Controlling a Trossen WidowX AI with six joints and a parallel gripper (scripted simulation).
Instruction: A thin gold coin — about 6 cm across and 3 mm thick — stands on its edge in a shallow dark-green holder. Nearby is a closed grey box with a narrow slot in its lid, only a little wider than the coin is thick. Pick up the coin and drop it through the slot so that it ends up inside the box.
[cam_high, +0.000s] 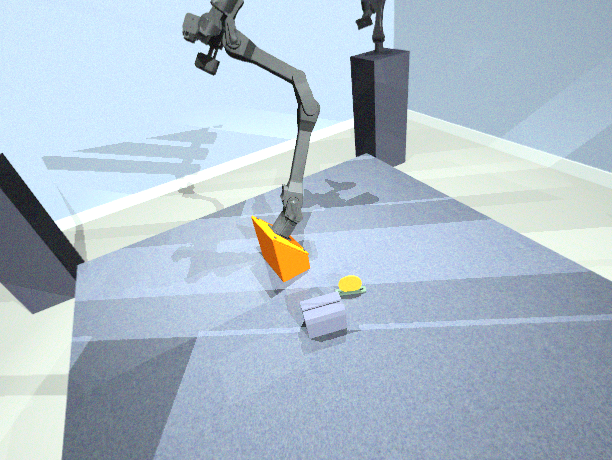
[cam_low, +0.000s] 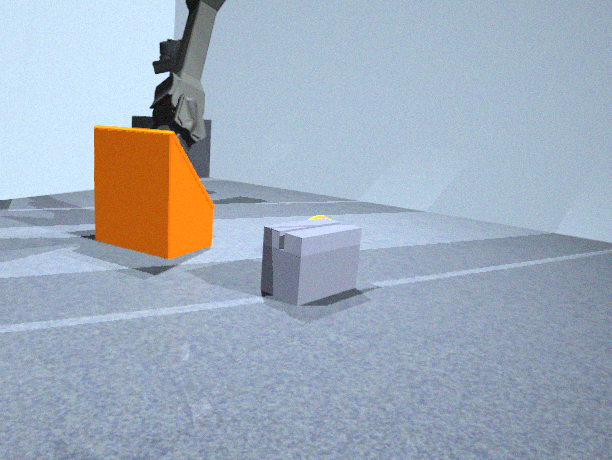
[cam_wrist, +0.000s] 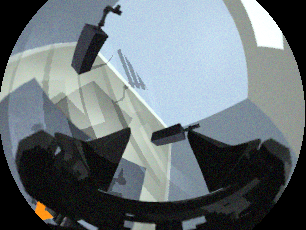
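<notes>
Now: gripper tip 61 cm short of the gold coin, 5 cm to the right of it and 55 cm above it.
</notes>
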